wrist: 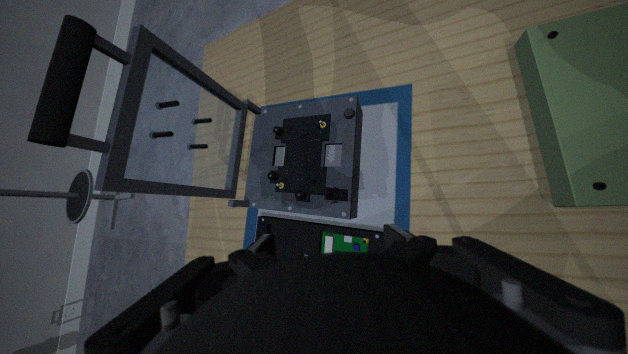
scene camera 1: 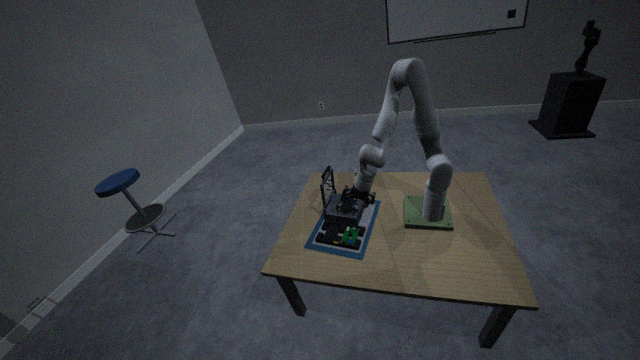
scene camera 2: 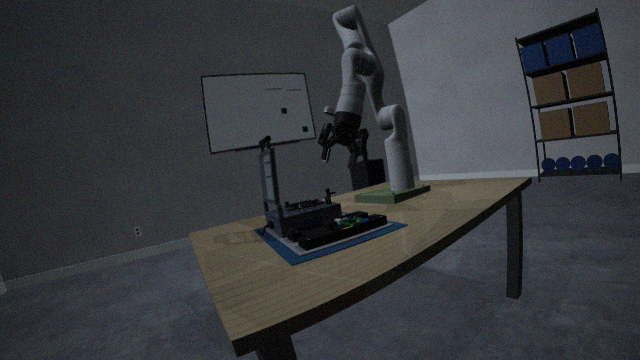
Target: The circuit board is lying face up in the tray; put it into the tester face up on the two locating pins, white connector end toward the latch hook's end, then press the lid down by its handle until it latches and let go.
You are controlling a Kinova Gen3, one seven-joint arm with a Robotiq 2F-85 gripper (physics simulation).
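Places are measured from the arm's base along level axes (x back, y right, z up), in metres.
Where they show: gripper, fingertip midpoint: [wrist: 328,241] [scene camera 1: 355,204] [scene camera 2: 338,165]; arm's base, link origin: [scene camera 1: 431,215] [scene camera 2: 402,189].
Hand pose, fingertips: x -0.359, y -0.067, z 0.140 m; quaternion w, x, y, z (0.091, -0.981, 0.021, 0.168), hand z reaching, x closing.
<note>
Each offset is from my fingertips to the top centre of the thing. Level surfaces: height alone.
The green circuit board {dy -0.065, dx -0.036, dz -0.139 m} [scene camera 1: 351,235] [scene camera 2: 356,220] [wrist: 345,243] lies face up in the black tray [scene camera 1: 325,239] [scene camera 2: 320,239] [wrist: 292,231]; its white connector is at the left end in the wrist view. The grey tester [scene camera 1: 344,215] [scene camera 2: 306,218] [wrist: 257,165] stands beside the tray. Its two locating pins [wrist: 322,124] [wrist: 281,185] are bare. A dark block {dy +0.043, dx -0.011, dz -0.059 m} [wrist: 336,194], perhaps the latch hook's, sits near its right edge. The lid {dy +0.129, dx -0.147, dz +0.116 m} [scene camera 2: 268,175] [wrist: 175,188] stands open, with its black handle {dy +0.129, dx -0.147, dz +0.115 m} [scene camera 2: 265,141] [wrist: 62,82] at the top. My gripper [scene camera 2: 340,159] [wrist: 328,241] is open and empty, above the tester and tray.
The tester and tray stand on a blue-bordered mat {dz -0.164 m} [scene camera 1: 332,251] [scene camera 2: 295,260] [wrist: 404,150]. The arm's green base plate [scene camera 1: 415,223] [scene camera 2: 375,196] [wrist: 560,125] is to the right on the wooden table {dz -0.166 m} [scene camera 1: 425,270] [scene camera 2: 280,295]. The upright lid rises at the tester's left side.
</note>
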